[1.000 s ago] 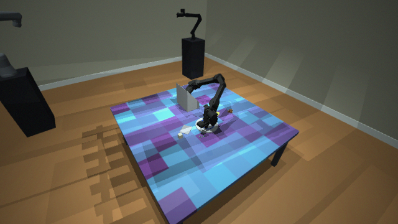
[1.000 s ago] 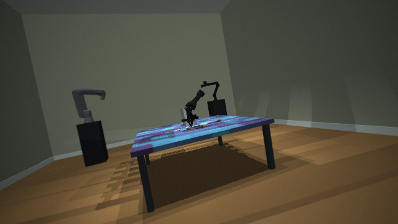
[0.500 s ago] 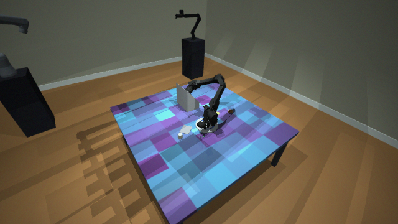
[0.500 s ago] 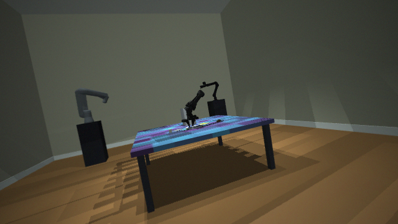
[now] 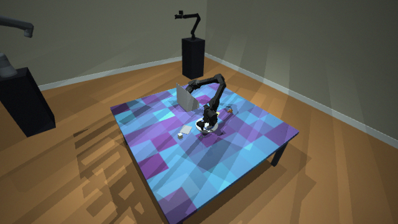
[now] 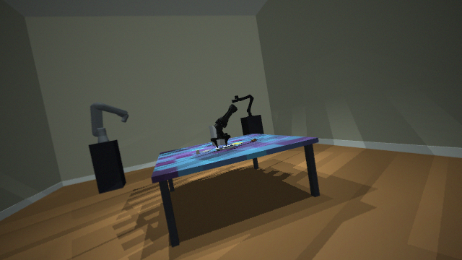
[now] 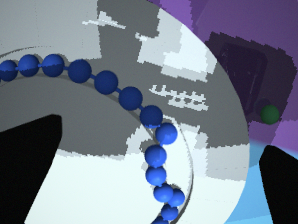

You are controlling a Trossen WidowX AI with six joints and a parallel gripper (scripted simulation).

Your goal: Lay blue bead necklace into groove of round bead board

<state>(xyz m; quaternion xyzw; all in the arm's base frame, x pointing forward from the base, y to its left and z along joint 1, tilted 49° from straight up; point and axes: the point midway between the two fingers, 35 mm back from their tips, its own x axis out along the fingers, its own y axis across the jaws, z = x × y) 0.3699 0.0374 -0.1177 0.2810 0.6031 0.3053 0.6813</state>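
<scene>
Right now my gripper tip is 5 cm to the right of the round white bead board, 5 cm past it and 1 cm above it. From my gripper tip the other things lie so: cream cube (23 cm to the right, 6 cm behind); then yellow patch (21 cm to the left, 14 cm behind, 2 cm below); then flat grey square (13 cm to the right, 11 cm behind, 2 cm below).
</scene>
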